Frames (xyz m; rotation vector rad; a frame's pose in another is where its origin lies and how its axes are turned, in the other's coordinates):
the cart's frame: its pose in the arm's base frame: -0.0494 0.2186 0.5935 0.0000 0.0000 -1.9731
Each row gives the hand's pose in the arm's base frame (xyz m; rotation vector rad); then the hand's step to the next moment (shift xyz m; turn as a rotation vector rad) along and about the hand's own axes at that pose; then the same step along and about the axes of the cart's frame.
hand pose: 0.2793 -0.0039 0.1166 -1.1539 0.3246 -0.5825
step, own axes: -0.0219 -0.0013 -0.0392 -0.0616 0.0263 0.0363
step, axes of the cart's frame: 0.0311 -0.0288 -0.0149 -0.0561 -0.0497 -0.0136
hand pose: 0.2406 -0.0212 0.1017 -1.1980 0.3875 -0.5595
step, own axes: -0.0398 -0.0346 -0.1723 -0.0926 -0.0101 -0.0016
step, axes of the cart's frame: 0.1601 -0.0793 -0.0237 -0.0170 -0.0912 0.0082
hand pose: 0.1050 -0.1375 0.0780 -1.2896 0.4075 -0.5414
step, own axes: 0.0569 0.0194 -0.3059 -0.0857 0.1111 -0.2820
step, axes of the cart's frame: 0.2982 -0.0093 -0.0903 0.2227 -0.1370 -0.1757
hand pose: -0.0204 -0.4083 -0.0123 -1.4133 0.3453 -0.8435
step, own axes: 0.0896 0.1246 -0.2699 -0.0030 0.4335 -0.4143
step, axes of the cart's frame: 0.2757 0.0273 -0.1402 0.3561 -0.0088 -0.4824
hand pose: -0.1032 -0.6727 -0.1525 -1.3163 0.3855 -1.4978
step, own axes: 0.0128 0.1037 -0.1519 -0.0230 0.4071 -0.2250
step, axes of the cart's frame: 0.1309 -0.0296 -0.1264 0.2077 0.0877 -0.4075
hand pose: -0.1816 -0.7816 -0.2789 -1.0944 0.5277 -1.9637
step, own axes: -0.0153 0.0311 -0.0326 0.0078 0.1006 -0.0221
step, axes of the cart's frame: 0.0096 -0.0057 -0.0462 0.0511 0.0479 -0.0759
